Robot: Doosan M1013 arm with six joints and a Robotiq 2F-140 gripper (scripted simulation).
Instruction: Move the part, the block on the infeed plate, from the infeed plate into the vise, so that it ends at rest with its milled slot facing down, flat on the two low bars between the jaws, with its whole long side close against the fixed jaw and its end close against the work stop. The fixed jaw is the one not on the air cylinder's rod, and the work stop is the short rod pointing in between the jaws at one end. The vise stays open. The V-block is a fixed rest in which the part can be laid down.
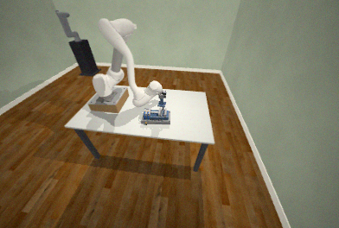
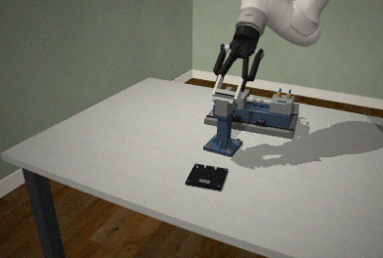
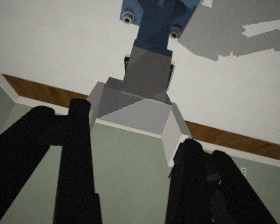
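Right now my hand is 20 mm to the right of the blue v-block stand and 120 mm above it. The rest, counted from my hand: part (20 mm to the left, 20 mm below); work stop (40 mm ahead, 150 mm to the right, 90 mm below); blue foot (20 mm to the left, 170 mm below).
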